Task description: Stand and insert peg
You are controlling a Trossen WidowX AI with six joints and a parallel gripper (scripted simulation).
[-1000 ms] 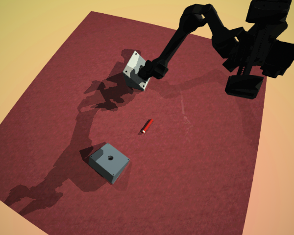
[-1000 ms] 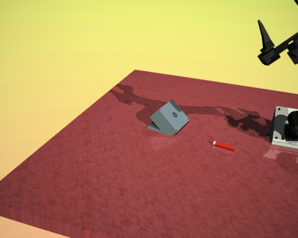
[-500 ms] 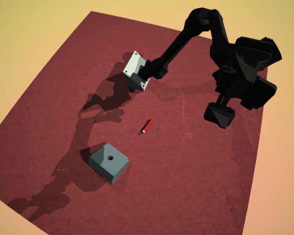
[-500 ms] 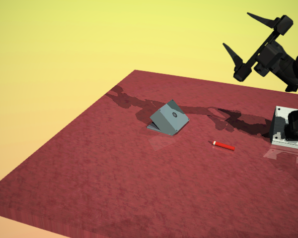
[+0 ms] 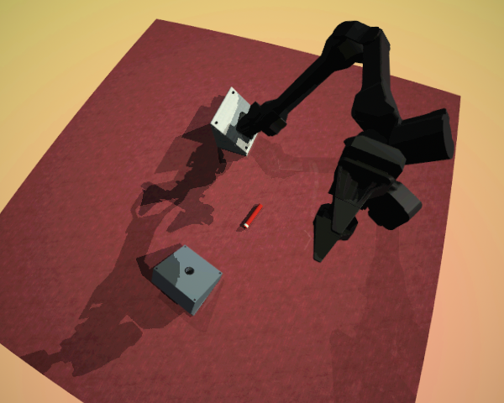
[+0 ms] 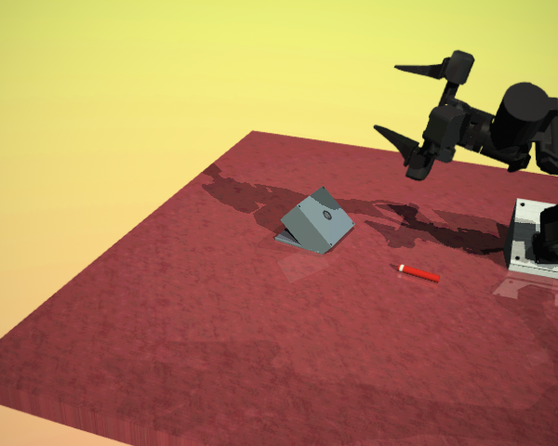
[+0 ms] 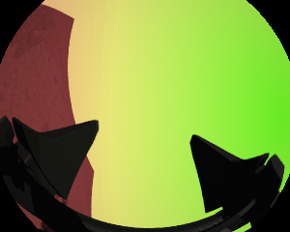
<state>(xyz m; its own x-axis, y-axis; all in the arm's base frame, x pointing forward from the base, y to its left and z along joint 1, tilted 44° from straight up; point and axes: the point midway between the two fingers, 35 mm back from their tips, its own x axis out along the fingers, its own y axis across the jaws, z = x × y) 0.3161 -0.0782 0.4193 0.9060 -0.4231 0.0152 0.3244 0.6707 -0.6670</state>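
The red peg is 110 mm behind my gripper tip, 140 mm to the right of it and 360 mm below it. Round my gripper tip: grey sloped panel (80 mm ahead, 250 mm to the right, 330 mm below).
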